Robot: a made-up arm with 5 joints. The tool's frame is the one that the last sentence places.
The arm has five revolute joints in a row. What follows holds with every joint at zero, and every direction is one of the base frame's.
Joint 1 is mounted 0.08 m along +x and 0.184 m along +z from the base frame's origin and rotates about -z.
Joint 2 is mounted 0.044 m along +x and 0.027 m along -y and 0.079 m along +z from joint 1 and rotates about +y.
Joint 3 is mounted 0.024 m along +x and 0.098 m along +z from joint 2 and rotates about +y.
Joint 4 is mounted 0.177 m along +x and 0.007 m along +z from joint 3 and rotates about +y.
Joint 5 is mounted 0.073 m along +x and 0.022 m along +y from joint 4 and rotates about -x.
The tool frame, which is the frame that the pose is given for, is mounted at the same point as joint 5; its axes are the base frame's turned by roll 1.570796, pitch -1.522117 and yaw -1.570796 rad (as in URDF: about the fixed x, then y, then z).
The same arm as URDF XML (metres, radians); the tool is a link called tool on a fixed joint. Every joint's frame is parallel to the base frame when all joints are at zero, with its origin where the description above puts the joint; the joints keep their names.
<robot name="arm">
<joint name="tool_joint" type="fixed"><parent link="link5"/><child link="tool"/><origin xyz="0 0 0" rpy="1.5708 -1.5221 -1.5708"/></joint>
<joint name="joint 5" type="continuous"><parent link="link4"/><child link="link5"/><origin xyz="0.073 0.022 0" rpy="0 0 0"/><axis xyz="-1 0 0"/></joint>
<joint name="joint 4" type="continuous"><parent link="link3"/><child link="link4"/><origin xyz="0.177 0 0.007" rpy="0 0 0"/><axis xyz="0 1 0"/></joint>
<joint name="joint 3" type="continuous"><parent link="link2"/><child link="link3"/><origin xyz="0.024 0 0.098" rpy="0 0 0"/><axis xyz="0 1 0"/></joint>
<joint name="joint 2" type="continuous"><parent link="link1"/><child link="link2"/><origin xyz="0.044 -0.027 0.079" rpy="0 0 0"/><axis xyz="0 1 0"/></joint>
<joint name="joint 1" type="continuous"><parent link="base"/><child link="link1"/><origin xyz="0.08 0 0.184" rpy="0 0 0"/><axis xyz="0 0 -1"/></joint>
<link name="base"/>
<link name="link1"/>
<link name="link2"/>
<link name="link3"/>
<link name="link4"/>
<link name="link5"/>
<link name="tool"/>
</robot>

